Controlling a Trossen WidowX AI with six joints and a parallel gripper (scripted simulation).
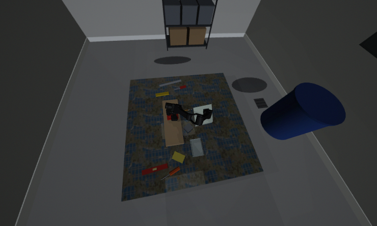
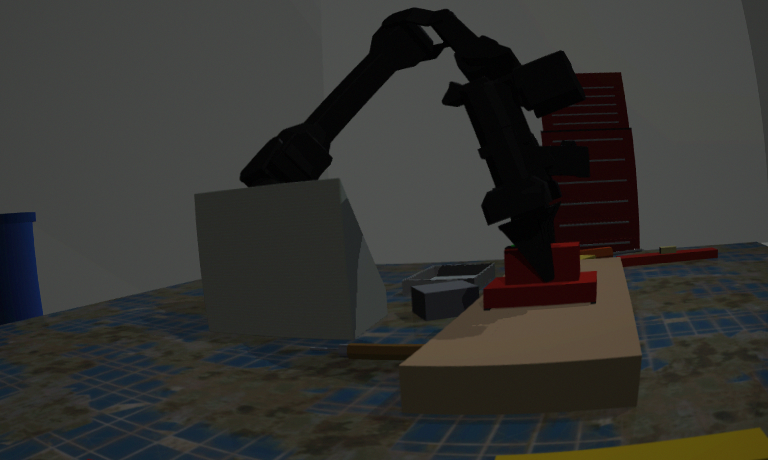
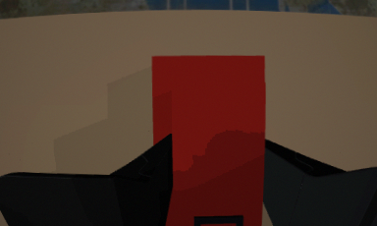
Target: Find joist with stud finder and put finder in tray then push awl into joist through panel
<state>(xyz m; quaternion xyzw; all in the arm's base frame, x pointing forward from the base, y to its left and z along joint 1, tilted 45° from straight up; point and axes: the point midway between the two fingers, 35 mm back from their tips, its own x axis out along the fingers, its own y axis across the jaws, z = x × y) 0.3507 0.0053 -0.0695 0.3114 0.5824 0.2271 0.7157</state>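
My gripper tip is 200 mm past the grey tray, 360 mm to the right of it and 50 mm above it. Round my gripper tip: grey block: 160 mm behind, 150 mm to the left, 50 mm below; then red stud finder: 20 mm behind, 20 mm above; then awl: 190 mm behind, 70 mm to the right, 60 mm below.
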